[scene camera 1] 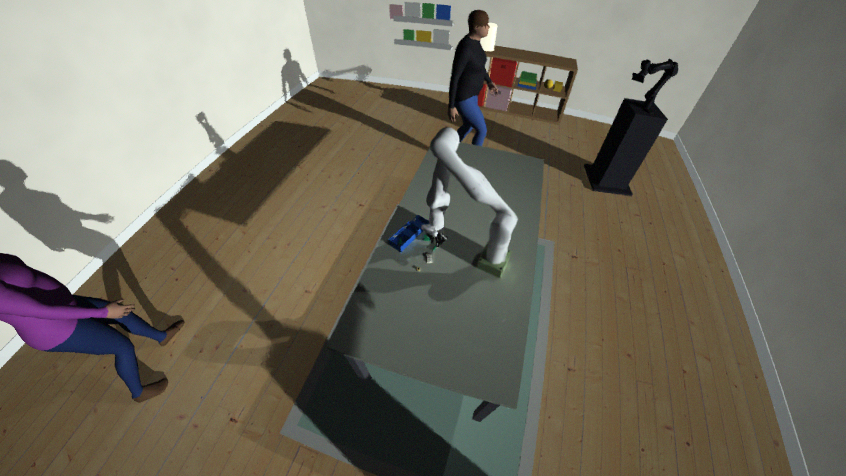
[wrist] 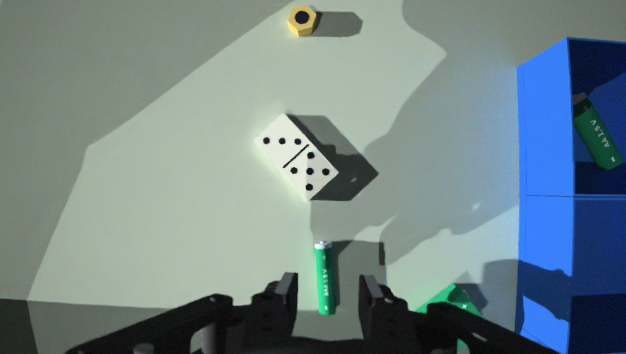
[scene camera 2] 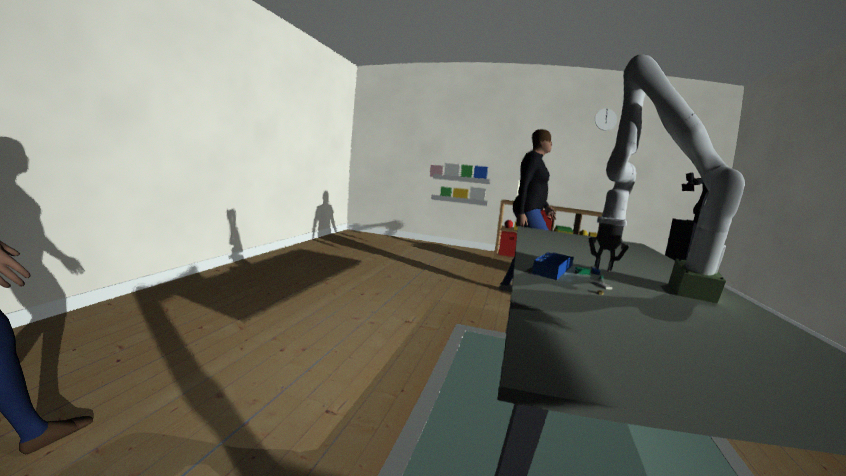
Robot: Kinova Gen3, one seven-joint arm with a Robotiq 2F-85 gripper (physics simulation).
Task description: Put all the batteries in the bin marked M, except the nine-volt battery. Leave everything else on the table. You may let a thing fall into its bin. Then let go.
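Places are measured from the arm's base along level axes (x left, y back, z up), in centimetres.
Pixels of known places: gripper, fingertip midpoint: [scene camera 1: 434, 244] [wrist: 328, 292] [scene camera 2: 602, 270]; arm's base at its link origin: [scene camera 1: 495, 255] [scene camera 2: 699, 269].
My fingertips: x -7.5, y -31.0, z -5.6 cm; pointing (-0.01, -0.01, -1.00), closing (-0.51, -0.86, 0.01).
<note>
Ahead of a thing's pixels: the offset from my fingertips to its middle.
A slim green AAA battery @(dx +0.1, dy +0.1, dz -2.9 cm) [wrist: 325, 280] lies on the table. My gripper [wrist: 328, 292] [scene camera 1: 438, 241] [scene camera 2: 604, 267] is partly open, with a finger on each side of that battery and a gap to it on both sides. The green nine-volt battery @(dx -6.0, dy -4.6, dz -2.5 cm) [wrist: 447, 300] [scene camera 2: 584, 270] lies to the right in the wrist view, partly hidden by the right finger. The blue bin @(dx -7.5, dy -14.8, dz -1.1 cm) [wrist: 547, 150] [scene camera 1: 403, 238] [scene camera 2: 550, 266] has compartments. A green AA battery @(dx -0.3, dy -18.9, dz -2.0 cm) [wrist: 597, 135] lies in its upper compartment in the wrist view. The letter M does not show there.
A white domino @(dx +7.4, dy -1.9, dz -3.0 cm) [wrist: 295, 152] [scene camera 1: 429, 258] lies beyond the AAA battery. A brass nut @(dx +14.9, dy -6.6, dz -3.0 cm) [wrist: 294, 28] [scene camera 1: 417, 268] [scene camera 2: 600, 293] lies farther off. The bin's near wall stands right of the nine-volt battery. A person in black [scene camera 1: 468, 71] [scene camera 2: 534, 183] is behind the table.
</note>
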